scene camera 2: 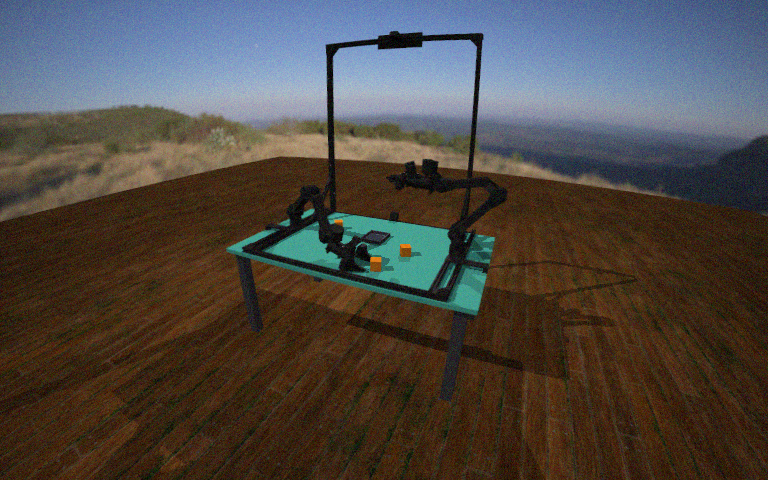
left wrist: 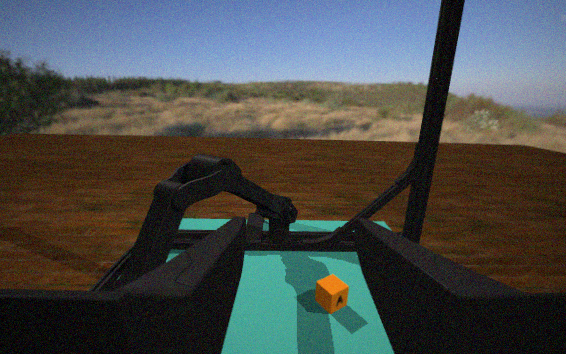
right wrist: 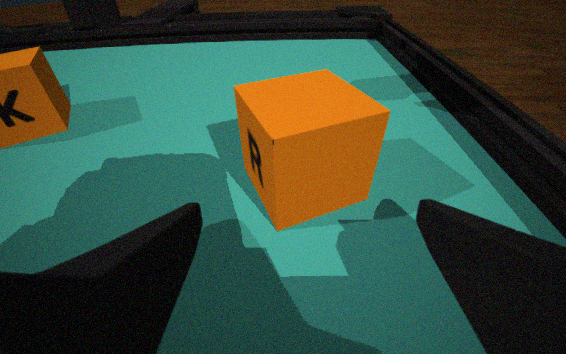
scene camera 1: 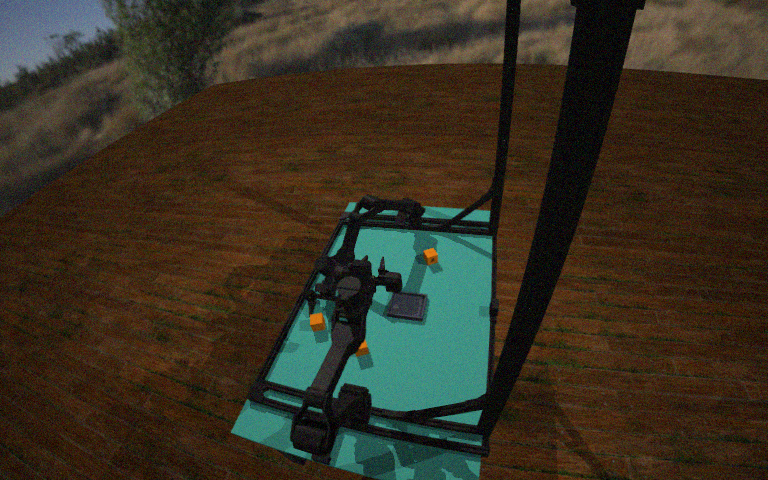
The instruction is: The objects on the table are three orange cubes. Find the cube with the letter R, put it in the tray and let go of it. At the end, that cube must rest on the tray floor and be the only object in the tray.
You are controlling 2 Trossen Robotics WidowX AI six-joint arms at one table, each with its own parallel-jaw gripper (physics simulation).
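Places are measured from the left arm's base along level axes (x ahead, y left, z up), in metres.
Pixels of known places: left gripper, fingertip midpoint: (scene camera 2: 388,176) (left wrist: 300,227) (scene camera 1: 375,256); right gripper, fingertip midpoint: (scene camera 2: 370,266) (right wrist: 309,211) (scene camera 1: 320,318); left arm's base at its link origin: (scene camera 2: 457,254) (right wrist: 100,25) (scene camera 1: 359,416); right arm's base at its link origin: (scene camera 2: 296,225) (left wrist: 278,237) (scene camera 1: 415,221).
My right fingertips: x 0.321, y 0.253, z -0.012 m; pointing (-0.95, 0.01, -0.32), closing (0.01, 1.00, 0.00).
Note:
For each thing: its top centre in the pictures, then the offset to it from my right fingertips. "pt": a spot on its surface instead.
- orange R cube at its top centre: (right wrist: 305,96) (scene camera 1: 316,318) (scene camera 2: 375,259) dx -0.025, dy -0.001, dz +0.037 m
- K cube at its top centre: (scene camera 1: 359,343) (scene camera 2: 405,245) dx -0.091, dy -0.188, dz +0.037 m
- dark square tray at its top centre: (scene camera 1: 407,303) (scene camera 2: 375,235) dx +0.117, dy -0.308, dz +0.011 m
- tall black post at a spot on its surface: (scene camera 1: 504,107) pt dx +0.558, dy -0.606, dz +0.584 m
The orange R cube (right wrist: 330,165) (scene camera 1: 317,322) (scene camera 2: 375,263) stands on the teal table top, its letter on a side face. My right gripper (right wrist: 309,211) (scene camera 2: 362,260) is open and low, with that cube just beyond and between its fingertips in the right wrist view. The K cube (right wrist: 25,95) (scene camera 1: 362,348) (scene camera 2: 404,250) lies farther left in that view, partly cut off. The A cube (left wrist: 332,294) (scene camera 1: 431,256) (scene camera 2: 338,223) stands apart. The dark square tray (scene camera 1: 407,306) (scene camera 2: 376,237) looks empty. My left gripper (scene camera 2: 390,178) is part open, empty, high above the table.
In scene camera 1, my left arm (scene camera 1: 334,353) stretches above the table and partly covers the K cube. A black frame (scene camera 1: 491,350) (scene camera 2: 328,273) borders the work area. A tall black post (scene camera 1: 504,107) (scene camera 2: 330,130) rises at the table's edge.

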